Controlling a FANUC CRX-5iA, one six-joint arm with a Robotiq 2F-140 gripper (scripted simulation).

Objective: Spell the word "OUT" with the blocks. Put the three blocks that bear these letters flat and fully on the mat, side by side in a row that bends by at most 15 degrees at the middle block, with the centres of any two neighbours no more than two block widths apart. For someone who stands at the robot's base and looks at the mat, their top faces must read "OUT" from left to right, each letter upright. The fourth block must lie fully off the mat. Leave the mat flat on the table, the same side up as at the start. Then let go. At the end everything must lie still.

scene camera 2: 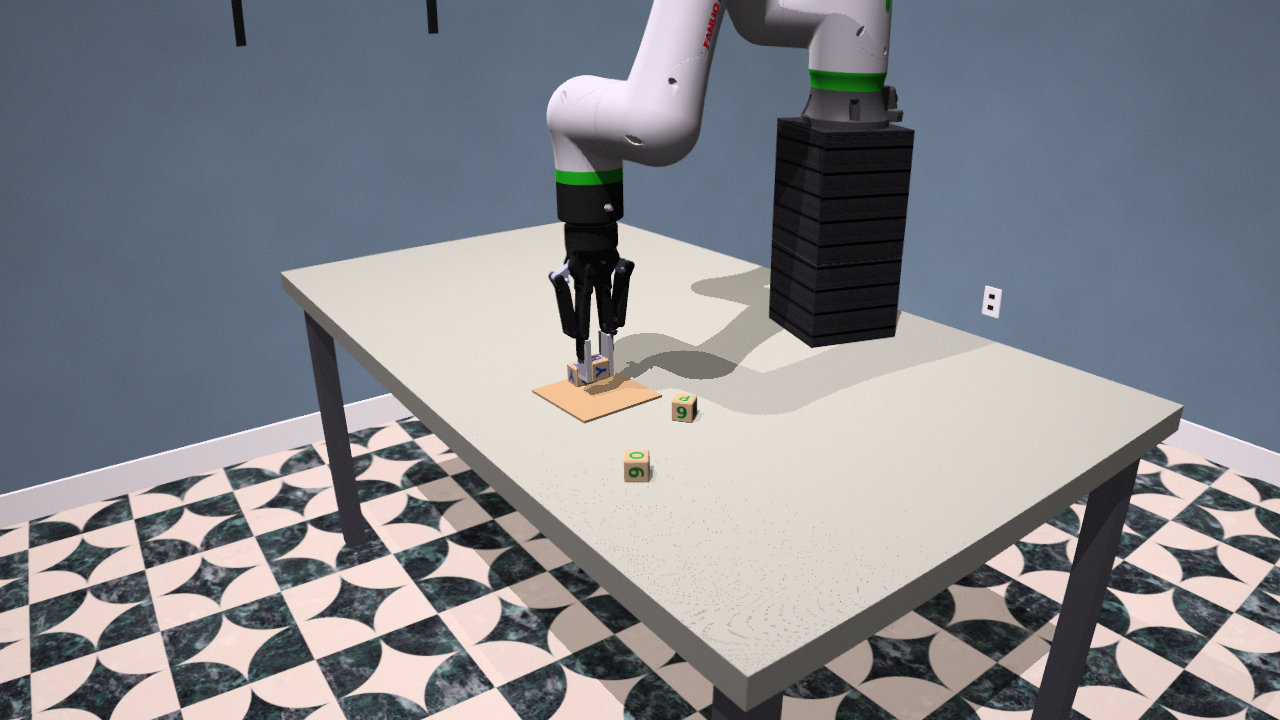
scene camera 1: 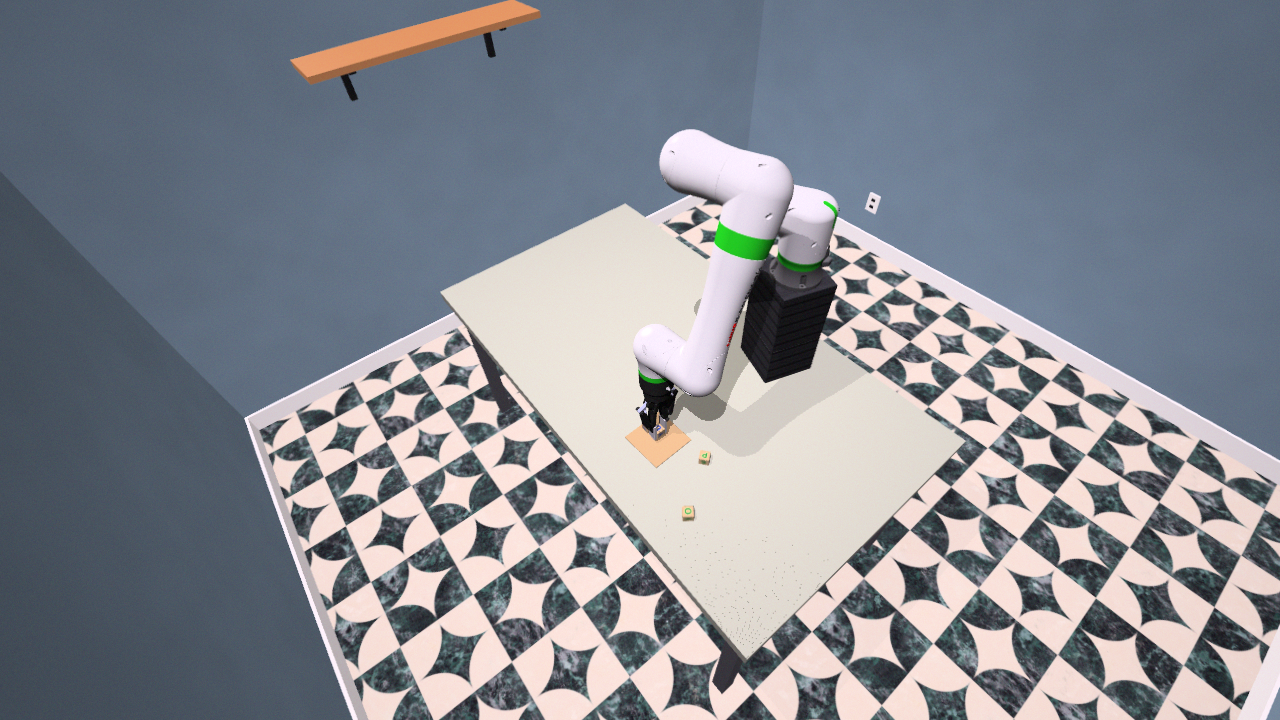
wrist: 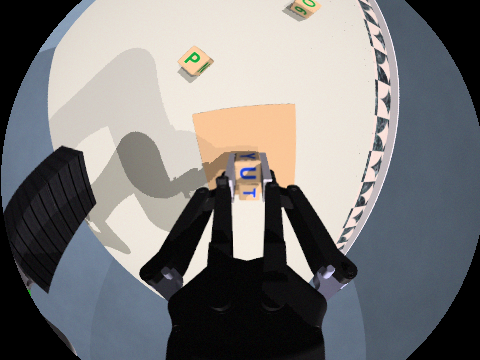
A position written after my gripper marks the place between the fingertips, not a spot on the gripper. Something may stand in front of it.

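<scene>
My gripper (scene camera 2: pixel 596 376), also in scene camera 1 (scene camera 1: pixel 658 433) and in the wrist view (wrist: pixel 247 162). A block (wrist: pixel 247 164). A block (scene camera 2: pixel 636 462). A tan mat (scene camera 2: pixel 587 403), also in scene camera 1 (scene camera 1: pixel 657 451) and in the wrist view (wrist: pixel 271 128).
</scene>
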